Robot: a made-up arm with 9 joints. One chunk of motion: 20 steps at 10 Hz.
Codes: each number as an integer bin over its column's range. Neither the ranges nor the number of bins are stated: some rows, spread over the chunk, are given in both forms.
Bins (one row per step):
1: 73 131 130 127 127 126
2: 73 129 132 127 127 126
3: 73 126 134 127 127 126
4: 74 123 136 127 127 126
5: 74 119 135 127 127 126
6: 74 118 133 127 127 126
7: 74 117 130 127 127 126
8: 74 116 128 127 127 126
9: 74 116 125 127 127 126
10: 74 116 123 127 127 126
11: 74 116 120 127 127 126
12: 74 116 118 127 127 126
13: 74 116 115 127 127 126
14: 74 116 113 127 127 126
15: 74 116 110 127 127 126
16: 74 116 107 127 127 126
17: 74 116 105 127 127 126
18: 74 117 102 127 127 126
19: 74 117 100 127 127 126
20: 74 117 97 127 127 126
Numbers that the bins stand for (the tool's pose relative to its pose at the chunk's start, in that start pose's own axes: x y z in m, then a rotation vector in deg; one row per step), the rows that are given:
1: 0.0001 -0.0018 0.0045 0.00 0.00 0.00
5: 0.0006 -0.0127 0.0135 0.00 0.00 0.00
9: 0.0006 -0.0154 -0.0045 0.00 0.00 0.00
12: 0.0006 -0.0154 -0.0171 0.00 0.00 0.00
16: 0.0006 -0.0154 -0.0370 0.00 0.00 0.00
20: 0.0006 -0.0145 -0.0550 0.00 0.00 0.00
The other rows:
2: 0.0001 -0.0036 0.0081 0.00 0.00 0.00
3: 0.0001 -0.0064 0.0117 0.00 0.00 0.00
4: 0.0006 -0.0091 0.0153 0.00 0.00 0.00
6: 0.0006 -0.0136 0.0099 0.00 0.00 0.00
7: 0.0006 -0.0145 0.0045 0.00 0.00 0.00
8: 0.0006 -0.0154 0.0009 0.00 0.00 0.00
10: 0.0006 -0.0154 -0.0081 0.00 0.00 0.00
11: 0.0006 -0.0154 -0.0135 0.00 0.00 0.00
13: 0.0006 -0.0154 -0.0225 0.00 0.00 0.00
14: 0.0006 -0.0154 -0.0262 0.00 0.00 0.00
15: 0.0006 -0.0154 -0.0316 0.00 0.00 0.00
17: 0.0006 -0.0154 -0.0406 0.00 0.00 0.00
18: 0.0006 -0.0145 -0.0460 0.00 0.00 0.00
19: 0.0006 -0.0145 -0.0496 0.00 0.00 0.00

